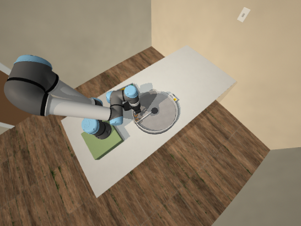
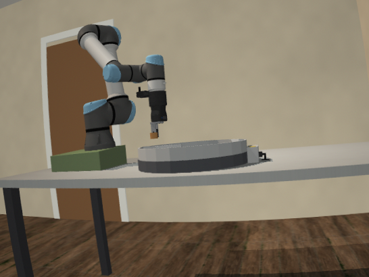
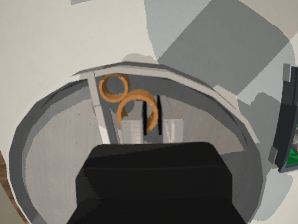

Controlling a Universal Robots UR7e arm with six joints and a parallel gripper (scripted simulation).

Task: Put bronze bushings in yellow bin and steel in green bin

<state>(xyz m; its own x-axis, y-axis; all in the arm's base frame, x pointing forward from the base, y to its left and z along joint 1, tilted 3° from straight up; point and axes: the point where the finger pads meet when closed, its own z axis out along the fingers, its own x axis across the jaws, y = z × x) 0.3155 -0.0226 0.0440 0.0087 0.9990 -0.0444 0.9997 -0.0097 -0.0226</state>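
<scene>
The yellow bin lies 5 cm ahead of my hand, 30 cm to the left of it and 11 cm below it. From my hand the other things lie so: grey turntable (18 cm ahead, 4 cm to the right, 8 cm below).
</scene>
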